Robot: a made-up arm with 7 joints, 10 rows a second.
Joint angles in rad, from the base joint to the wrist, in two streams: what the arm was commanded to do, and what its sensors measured. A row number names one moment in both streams.
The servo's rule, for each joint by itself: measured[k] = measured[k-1] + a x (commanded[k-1-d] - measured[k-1]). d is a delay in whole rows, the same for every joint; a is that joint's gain. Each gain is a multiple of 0.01, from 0.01 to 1. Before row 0 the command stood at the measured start. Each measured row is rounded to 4 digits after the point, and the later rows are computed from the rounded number. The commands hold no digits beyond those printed.
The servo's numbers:
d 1
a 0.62 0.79 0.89 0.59 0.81 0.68 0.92
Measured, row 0:
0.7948, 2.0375, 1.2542, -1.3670, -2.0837, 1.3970, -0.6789
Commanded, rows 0 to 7:
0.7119, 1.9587, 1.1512, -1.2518, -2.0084, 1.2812, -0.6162
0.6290, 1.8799, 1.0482, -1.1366, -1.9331, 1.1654, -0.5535
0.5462, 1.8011, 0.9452, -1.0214, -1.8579, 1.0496, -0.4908
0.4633, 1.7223, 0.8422, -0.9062, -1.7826, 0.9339, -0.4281
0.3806, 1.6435, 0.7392, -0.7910, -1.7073, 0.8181, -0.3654
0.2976, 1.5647, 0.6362, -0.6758, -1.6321, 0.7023, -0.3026
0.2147, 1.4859, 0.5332, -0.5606, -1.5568, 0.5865, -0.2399
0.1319, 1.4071, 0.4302, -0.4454, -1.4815, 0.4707, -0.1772
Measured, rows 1 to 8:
0.7948, 2.0375, 1.2542, -1.3670, -2.0837, 1.3970, -0.6789
0.7434, 1.9752, 1.1625, -1.2990, -2.0227, 1.3183, -0.6212
0.6725, 1.8999, 1.0608, -1.2032, -1.9501, 1.2143, -0.5589
0.5942, 1.8218, 0.9579, -1.0959, -1.8754, 1.1023, -0.4962
0.5130, 1.7432, 0.8549, -0.9840, -1.8002, 0.9878, -0.4335
0.4309, 1.6644, 0.7519, -0.8701, -1.7250, 0.8724, -0.3708
0.3483, 1.5856, 0.6489, -0.7555, -1.6498, 0.7567, -0.3081
0.2655, 1.5068, 0.5459, -0.6405, -1.5745, 0.6410, -0.2454

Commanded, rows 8 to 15:
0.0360, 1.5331, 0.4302, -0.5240, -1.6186, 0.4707, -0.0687
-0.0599, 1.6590, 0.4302, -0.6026, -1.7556, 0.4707, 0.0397
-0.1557, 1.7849, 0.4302, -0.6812, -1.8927, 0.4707, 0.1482
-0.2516, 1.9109, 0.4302, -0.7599, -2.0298, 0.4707, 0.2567
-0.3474, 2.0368, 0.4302, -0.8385, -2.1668, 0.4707, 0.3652
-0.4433, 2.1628, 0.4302, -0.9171, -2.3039, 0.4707, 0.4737
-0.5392, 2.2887, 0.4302, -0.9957, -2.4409, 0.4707, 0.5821
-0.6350, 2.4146, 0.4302, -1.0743, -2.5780, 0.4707, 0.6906
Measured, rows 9 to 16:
0.1827, 1.4280, 0.4429, -0.5254, -1.4992, 0.5252, -0.1827
0.0917, 1.5110, 0.4316, -0.5246, -1.5959, 0.4881, -0.0778
-0.0023, 1.6279, 0.4304, -0.5706, -1.7253, 0.4763, 0.0303
-0.0974, 1.7519, 0.4302, -0.6359, -1.8609, 0.4725, 0.1388
-0.1930, 1.8775, 0.4302, -0.7091, -1.9977, 0.4713, 0.2473
-0.2887, 2.0033, 0.4302, -0.7854, -2.1347, 0.4709, 0.3558
-0.3846, 2.1293, 0.4302, -0.8631, -2.2718, 0.4708, 0.4643
-0.4805, 2.2552, 0.4302, -0.9413, -2.4088, 0.4707, 0.5727

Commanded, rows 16 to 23:
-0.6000, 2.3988, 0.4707, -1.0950, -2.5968, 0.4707, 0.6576
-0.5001, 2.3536, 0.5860, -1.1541, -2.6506, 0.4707, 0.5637
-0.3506, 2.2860, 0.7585, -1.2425, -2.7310, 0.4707, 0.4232
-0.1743, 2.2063, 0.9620, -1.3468, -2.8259, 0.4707, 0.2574
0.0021, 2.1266, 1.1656, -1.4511, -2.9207, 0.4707, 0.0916
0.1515, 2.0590, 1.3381, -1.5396, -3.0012, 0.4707, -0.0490
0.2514, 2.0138, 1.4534, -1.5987, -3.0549, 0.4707, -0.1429
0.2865, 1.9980, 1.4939, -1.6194, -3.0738, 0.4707, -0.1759
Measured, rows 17 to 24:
-0.5763, 2.3811, 0.4302, -1.0198, -2.5459, 0.4707, 0.6812
-0.5910, 2.3951, 0.4662, -1.0642, -2.5871, 0.4707, 0.6595
-0.5346, 2.3623, 0.5728, -1.1172, -2.6385, 0.4707, 0.5714
-0.4205, 2.3020, 0.7381, -1.1911, -2.7134, 0.4707, 0.4351
-0.2679, 2.2264, 0.9374, -1.2830, -2.8045, 0.4707, 0.2716
-0.1005, 2.1476, 1.1405, -1.3822, -2.8986, 0.4707, 0.1060
0.0557, 2.0776, 1.3164, -1.4751, -2.9817, 0.4707, -0.0366
0.1770, 2.0272, 1.4383, -1.5480, -3.0410, 0.4707, -0.1344

